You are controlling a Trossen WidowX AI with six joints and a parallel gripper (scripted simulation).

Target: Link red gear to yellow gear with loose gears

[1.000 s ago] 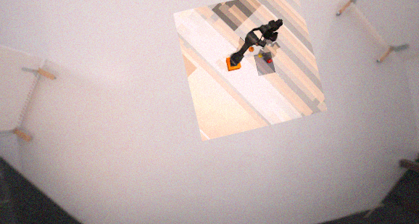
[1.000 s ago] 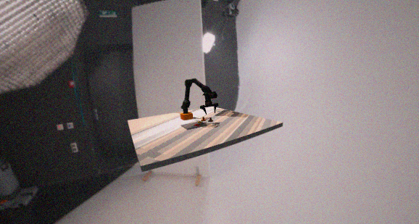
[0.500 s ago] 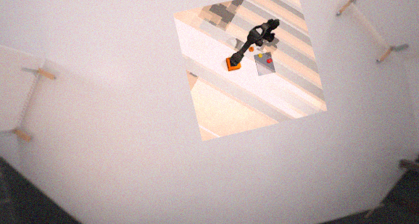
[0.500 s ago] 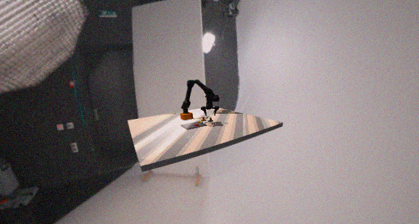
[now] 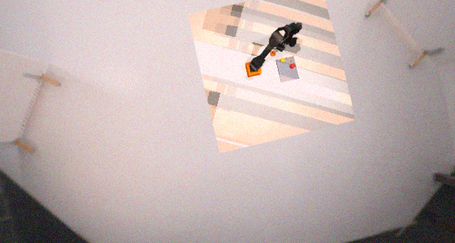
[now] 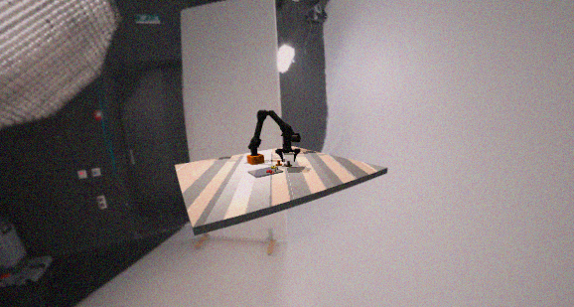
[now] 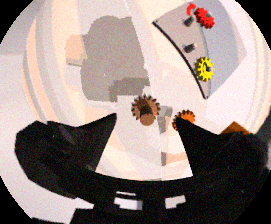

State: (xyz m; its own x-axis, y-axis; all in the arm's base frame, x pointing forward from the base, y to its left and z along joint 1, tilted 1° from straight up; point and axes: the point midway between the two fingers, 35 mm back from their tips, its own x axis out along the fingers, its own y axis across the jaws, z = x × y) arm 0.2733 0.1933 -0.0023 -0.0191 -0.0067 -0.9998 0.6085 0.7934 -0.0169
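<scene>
The brown gear is 2 cm below my gripper tip. The rest, counted from my gripper tip: red arrow (18 cm to the right, 11 cm ahead, 3 cm below); then yellow gear (13 cm to the right, 2 cm below, 1 cm ahead); then orange gear (7 cm behind, 5 cm to the right, 2 cm below).
</scene>
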